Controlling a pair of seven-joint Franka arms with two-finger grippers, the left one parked.
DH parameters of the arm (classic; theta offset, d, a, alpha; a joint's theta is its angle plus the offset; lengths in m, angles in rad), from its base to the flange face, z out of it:
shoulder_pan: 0 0.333 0 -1.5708
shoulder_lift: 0 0 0 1.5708
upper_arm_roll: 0 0.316 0.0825 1.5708
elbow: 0 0 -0.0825 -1.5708
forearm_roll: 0 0.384 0 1.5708
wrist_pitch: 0 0 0.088 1.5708
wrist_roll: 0 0.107 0 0
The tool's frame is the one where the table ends.
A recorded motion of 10 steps. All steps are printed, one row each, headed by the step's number.
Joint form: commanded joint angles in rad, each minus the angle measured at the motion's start. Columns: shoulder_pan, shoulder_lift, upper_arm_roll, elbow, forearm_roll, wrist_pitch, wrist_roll.
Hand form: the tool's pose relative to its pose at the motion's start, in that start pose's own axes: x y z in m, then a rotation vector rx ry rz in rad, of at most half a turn. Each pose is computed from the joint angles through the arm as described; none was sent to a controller.
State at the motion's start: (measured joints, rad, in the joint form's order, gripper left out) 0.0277 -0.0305 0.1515 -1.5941 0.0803 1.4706 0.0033
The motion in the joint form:
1: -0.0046 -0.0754 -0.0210 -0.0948 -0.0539 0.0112 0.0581
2: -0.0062 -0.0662 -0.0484 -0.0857 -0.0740 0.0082 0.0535
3: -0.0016 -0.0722 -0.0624 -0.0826 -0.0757 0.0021 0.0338
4: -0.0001 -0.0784 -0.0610 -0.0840 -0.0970 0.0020 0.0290
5: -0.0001 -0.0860 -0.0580 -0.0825 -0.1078 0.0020 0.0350
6: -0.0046 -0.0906 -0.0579 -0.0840 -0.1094 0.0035 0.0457
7: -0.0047 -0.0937 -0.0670 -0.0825 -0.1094 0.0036 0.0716
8: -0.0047 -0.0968 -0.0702 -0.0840 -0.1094 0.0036 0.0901
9: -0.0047 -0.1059 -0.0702 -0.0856 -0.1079 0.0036 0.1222
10: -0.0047 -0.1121 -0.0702 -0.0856 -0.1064 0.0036 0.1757
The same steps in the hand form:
1: -0.0230 0.0174 0.0050 -0.0603 -0.0056 0.0912
2: -0.0211 0.0356 0.0040 -0.0737 -0.0073 0.1167
3: -0.0241 0.0403 -0.0002 -0.0736 -0.0046 0.1062
4: -0.0262 0.0408 -0.0026 -0.0959 -0.0005 0.1006
5: -0.0288 0.0397 -0.0069 -0.1080 0.0087 0.1046
6: -0.0303 0.0418 -0.0087 -0.1097 0.0139 0.1197
7: -0.0318 0.0464 -0.0112 -0.1078 0.0203 0.1545
8: -0.0329 0.0479 -0.0121 -0.1072 0.0229 0.1762
9: -0.0360 0.0470 -0.0156 -0.1060 0.0321 0.2080
10: -0.0381 0.0463 -0.0184 -0.1039 0.0411 0.2612

